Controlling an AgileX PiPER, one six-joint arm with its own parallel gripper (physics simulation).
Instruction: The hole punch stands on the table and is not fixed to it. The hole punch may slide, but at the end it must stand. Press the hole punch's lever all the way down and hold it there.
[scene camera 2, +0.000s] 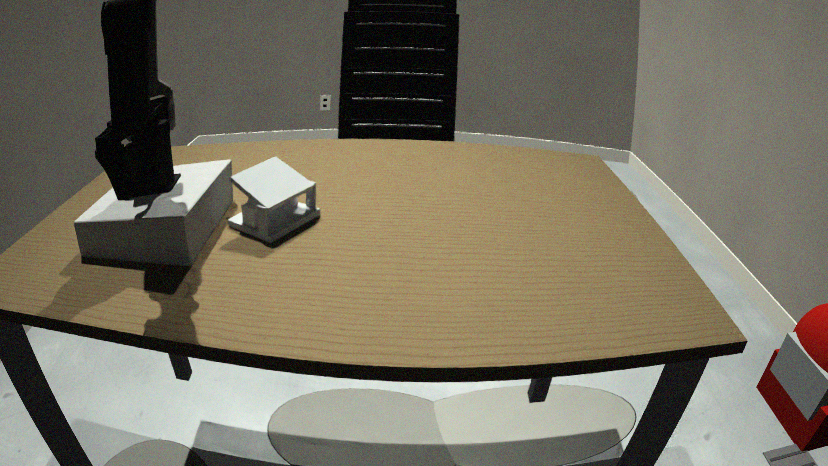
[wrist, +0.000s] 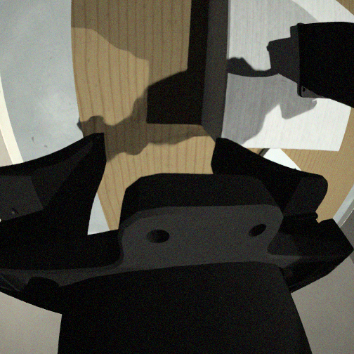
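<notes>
The pale hole punch (scene camera 2: 254, 215) stands upright on the table (scene camera 2: 463, 248), right of the large white box. Its lever (scene camera 2: 273, 182), a flat square plate, is raised and tilted, well above the base plate. In the wrist view a small pale piece past the box's edge (wrist: 282, 157) is probably part of the hole punch. My gripper (wrist: 159, 148) is open, its two black fingers wide apart, with bare wood seen between them. In the scene view the gripper blends into the black arm (scene camera 2: 136, 75) at the left, so its fingers are hard to pick out. The arm is clear of the lever.
The arm's base stands on the white box (scene camera 2: 133, 240) (wrist: 300, 130), which lies close to the hole punch's left side. Shadows of the arm fall on the box and table. A black slatted chair-like object (scene camera 2: 398, 69) stands behind the table, and a red object (scene camera 2: 779, 387) at the lower right.
</notes>
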